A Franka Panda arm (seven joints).
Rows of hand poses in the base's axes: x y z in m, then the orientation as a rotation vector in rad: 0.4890 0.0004 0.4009 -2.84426 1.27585 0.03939; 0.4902 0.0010 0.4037 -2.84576 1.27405 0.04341; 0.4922 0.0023 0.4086 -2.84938 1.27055 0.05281; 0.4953 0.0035 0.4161 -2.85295 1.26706 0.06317; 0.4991 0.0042 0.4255 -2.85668 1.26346 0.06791; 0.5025 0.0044 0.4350 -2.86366 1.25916 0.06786; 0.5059 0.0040 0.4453 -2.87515 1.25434 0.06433; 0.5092 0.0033 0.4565 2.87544 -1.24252 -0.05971; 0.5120 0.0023 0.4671 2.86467 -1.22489 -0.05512; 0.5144 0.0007 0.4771 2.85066 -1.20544 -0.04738; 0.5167 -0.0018 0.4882 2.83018 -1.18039 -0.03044; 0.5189 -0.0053 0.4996 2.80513 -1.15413 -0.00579; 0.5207 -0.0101 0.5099 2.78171 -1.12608 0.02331; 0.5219 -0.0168 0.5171 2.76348 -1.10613 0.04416; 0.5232 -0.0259 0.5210 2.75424 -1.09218 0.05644; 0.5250 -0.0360 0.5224 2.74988 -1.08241 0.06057; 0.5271 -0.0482 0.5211 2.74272 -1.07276 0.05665; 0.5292 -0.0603 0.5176 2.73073 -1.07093 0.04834
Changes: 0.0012 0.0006 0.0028 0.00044 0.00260 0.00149; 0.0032 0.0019 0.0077 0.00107 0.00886 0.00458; 0.0063 0.0031 0.0152 0.00194 0.01568 0.00766; 0.0101 0.0038 0.0246 0.00133 0.01922 0.01079; 0.0135 0.0040 0.0341 -0.00293 0.02096 0.01517; 0.0169 0.0036 0.0444 -0.01163 0.02220 0.02101; 0.0202 0.0029 0.0556 -0.02434 0.02464 0.02812; 0.0230 0.0019 0.0662 -0.04086 0.02895 0.03595; 0.0254 0.0003 0.0762 -0.06158 0.03292 0.04415; 0.0277 -0.0022 0.0873 -0.09219 0.03473 0.05421; 0.0299 -0.0057 0.0987 -0.12911 0.03361 0.06404; 0.0317 -0.0105 0.1090 -0.16634 0.02899 0.07551; 0.0329 -0.0172 0.1162 -0.19408 0.02589 0.08341; 0.0342 -0.0263 0.1201 -0.20983 0.02369 0.08986; 0.0360 -0.0364 0.1215 -0.21789 0.02408 0.09495; 0.0381 -0.0486 0.1202 -0.22619 0.03053 0.09938; 0.0402 -0.0607 0.1167 -0.23488 0.04050 0.09776
